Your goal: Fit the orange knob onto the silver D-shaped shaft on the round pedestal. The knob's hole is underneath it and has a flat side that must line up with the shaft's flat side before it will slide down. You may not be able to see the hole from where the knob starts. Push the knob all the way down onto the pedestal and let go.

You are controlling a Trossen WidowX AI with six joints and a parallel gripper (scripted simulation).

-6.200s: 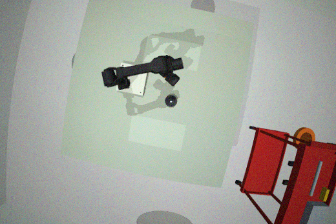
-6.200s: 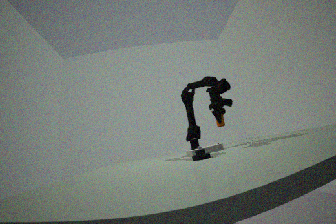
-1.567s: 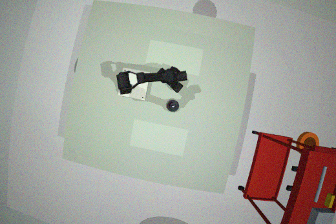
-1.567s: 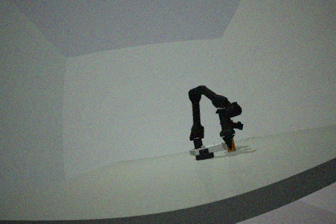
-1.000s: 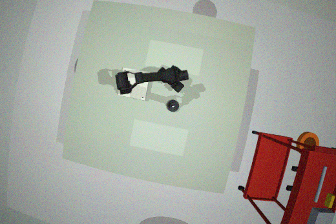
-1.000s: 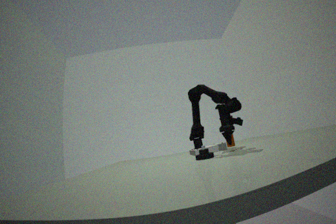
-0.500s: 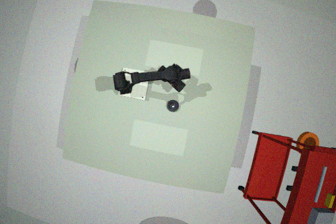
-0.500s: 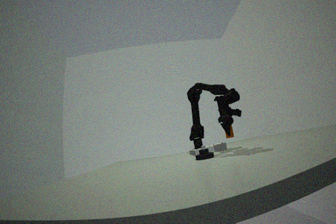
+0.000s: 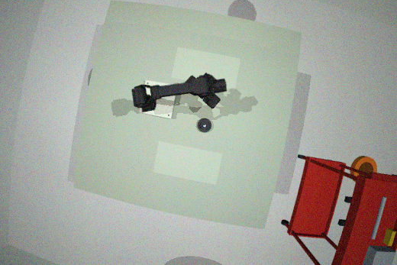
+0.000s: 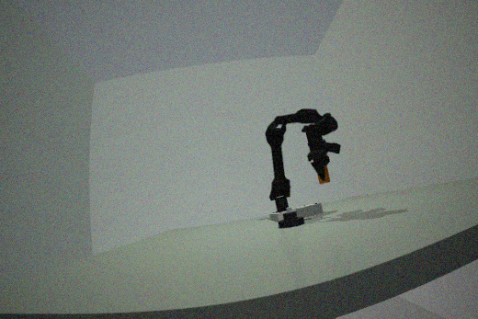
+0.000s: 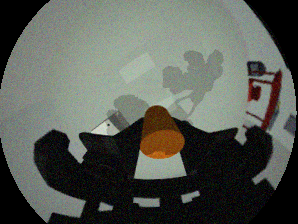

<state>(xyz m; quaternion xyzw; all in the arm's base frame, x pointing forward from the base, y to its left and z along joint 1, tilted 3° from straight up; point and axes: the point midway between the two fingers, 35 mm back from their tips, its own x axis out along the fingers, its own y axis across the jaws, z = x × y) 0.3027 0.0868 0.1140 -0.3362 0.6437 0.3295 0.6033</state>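
My gripper tip is now 3 cm short of the round pedestal, 17 cm to the left of it and 9 cm above it. Also, from my gripper tip: orange knob (3 cm above).
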